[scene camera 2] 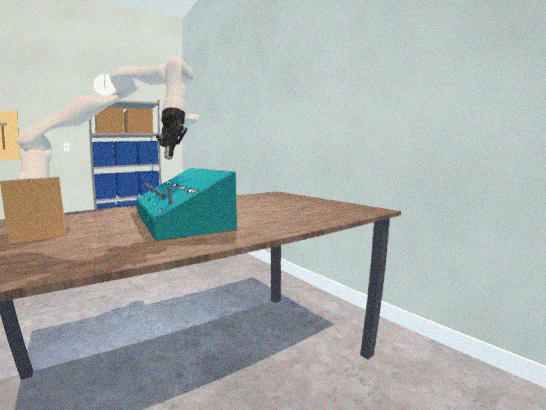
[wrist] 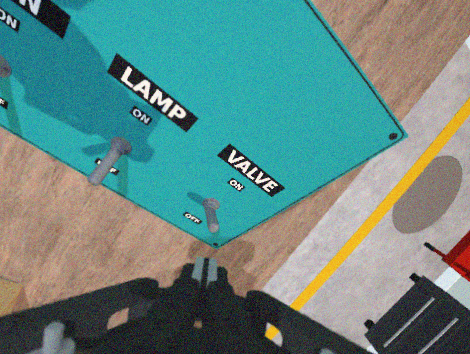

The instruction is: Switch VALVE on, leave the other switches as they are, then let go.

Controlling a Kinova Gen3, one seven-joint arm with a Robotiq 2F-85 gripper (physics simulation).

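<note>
There's a teal switch console in the pictures, and my gripper's there too. You'd also find the gripper in the wrist view.
</note>
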